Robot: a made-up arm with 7 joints.
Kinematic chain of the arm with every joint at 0, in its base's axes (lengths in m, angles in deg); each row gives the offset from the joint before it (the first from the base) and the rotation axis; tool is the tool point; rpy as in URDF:
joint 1: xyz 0 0 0 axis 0.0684 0.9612 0.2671
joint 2: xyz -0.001 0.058 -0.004 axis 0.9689 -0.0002 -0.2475
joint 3: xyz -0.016 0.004 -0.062 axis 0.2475 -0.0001 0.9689
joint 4: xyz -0.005 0 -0.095 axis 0.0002 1 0
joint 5: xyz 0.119 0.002 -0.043 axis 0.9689 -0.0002 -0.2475
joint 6: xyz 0.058 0 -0.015 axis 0.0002 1 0
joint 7: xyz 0.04 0 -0.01 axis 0.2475 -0.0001 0.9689
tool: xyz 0 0 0 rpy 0 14.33 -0.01
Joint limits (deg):
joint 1: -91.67..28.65
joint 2: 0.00..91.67
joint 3: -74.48..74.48
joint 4: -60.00..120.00
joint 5: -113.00..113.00
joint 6: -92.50..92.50
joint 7: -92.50..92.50
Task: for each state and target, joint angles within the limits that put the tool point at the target. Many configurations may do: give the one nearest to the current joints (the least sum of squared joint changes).
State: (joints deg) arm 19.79 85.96 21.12 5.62 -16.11 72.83 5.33
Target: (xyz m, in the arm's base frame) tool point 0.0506 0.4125 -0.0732
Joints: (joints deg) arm 19.71 78.81 21.13 47.91 -13.56 53.11 5.33
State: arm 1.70 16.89 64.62 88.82 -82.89 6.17 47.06
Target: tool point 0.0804 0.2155 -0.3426
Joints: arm -24.53 28.95 66.13 96.83 -83.00 14.68 47.06
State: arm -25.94 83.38 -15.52 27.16 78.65 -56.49 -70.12
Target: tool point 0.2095 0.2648 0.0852
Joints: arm -24.66 91.67 25.82 22.83 73.61 -86.66 -70.12
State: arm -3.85 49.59 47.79 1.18 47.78 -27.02 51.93
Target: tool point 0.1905 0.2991 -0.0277
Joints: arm -7.52 49.89 43.41 8.06 48.45 -25.38 51.93
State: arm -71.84 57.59 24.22 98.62 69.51 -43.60 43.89
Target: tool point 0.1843 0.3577 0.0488
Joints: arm -87.15 87.14 27.95 102.35 68.95 -81.12 43.89
